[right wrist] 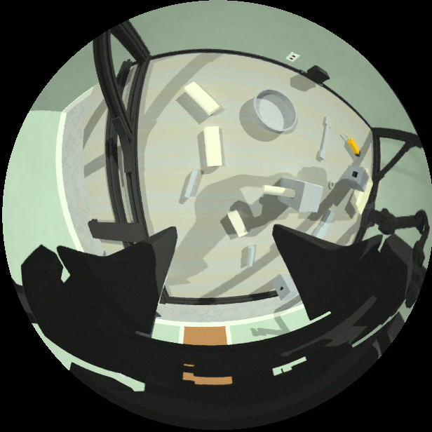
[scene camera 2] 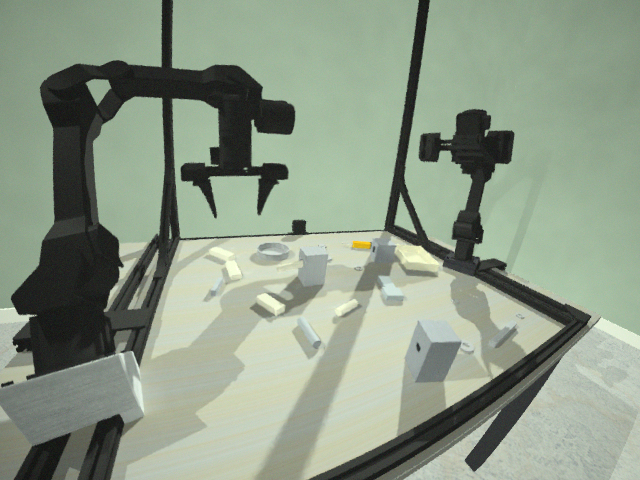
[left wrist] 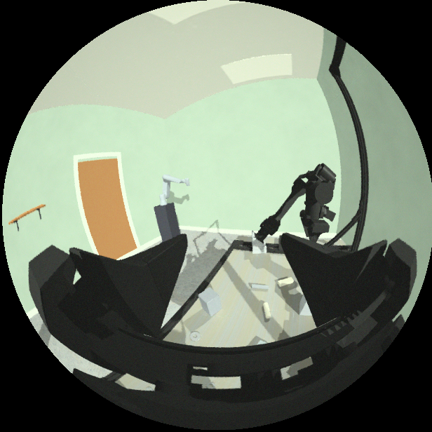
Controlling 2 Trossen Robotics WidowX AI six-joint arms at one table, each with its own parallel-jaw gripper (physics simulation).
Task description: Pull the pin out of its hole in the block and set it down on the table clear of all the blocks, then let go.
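Seen in the pictures: left gripper, fingertip midpoint: [scene camera 2: 455, 139]; right gripper, fingertip midpoint: [scene camera 2: 237, 216]; left arm's base, link origin: [scene camera 2: 462, 257]; right arm's base, link origin: [scene camera 2: 76, 366].
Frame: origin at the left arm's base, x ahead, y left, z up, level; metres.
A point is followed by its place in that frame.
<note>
The cream pin [scene camera 2: 288, 266] @(x 0.507, y -0.290, z 0.013 m) [right wrist: 276, 191] lies sideways in the hole of a grey block [scene camera 2: 313, 268] @(x 0.468, y -0.247, z 0.013 m) [right wrist: 307, 195], with a long part sticking out. In scene camera 2 the pin points left. Two more grey blocks with holes stand apart: one near the front right [scene camera 2: 433, 351] @(x 0.550, y 0.051, z 0.030 m) [left wrist: 210, 301] [right wrist: 284, 287], one at the back [scene camera 2: 383, 250] @(x 0.202, y -0.202, z 0.008 m) [right wrist: 357, 179]. My right gripper [scene camera 2: 237, 214] @(x 0.610, y -0.332, z 0.135 m) [right wrist: 226, 230] is open and empty, pointing down high above the table, left of the pin in scene camera 2. My left gripper [scene camera 2: 466, 146] @(x 0.351, y -0.036, z 0.322 m) [left wrist: 235, 238] is open and empty, raised high at the right.
A round grey dish [scene camera 2: 272, 252] @(x 0.423, y -0.454, z -0.031 m) [right wrist: 275, 112] stands behind the pin's block. Cream bricks [scene camera 2: 270, 304] @(x 0.601, y -0.235, z -0.019 m) [right wrist: 212, 146], a grey rod [scene camera 2: 309, 332] @(x 0.602, y -0.129, z -0.018 m) and a small cream bar [scene camera 2: 346, 307] @(x 0.494, y -0.130, z -0.019 m) lie around it. A yellow-handled tool [scene camera 2: 361, 244] @(x 0.146, y -0.312, z -0.020 m) [right wrist: 353, 146] and cream tray [scene camera 2: 419, 260] @(x 0.079, y -0.120, z -0.030 m) are farther back.
</note>
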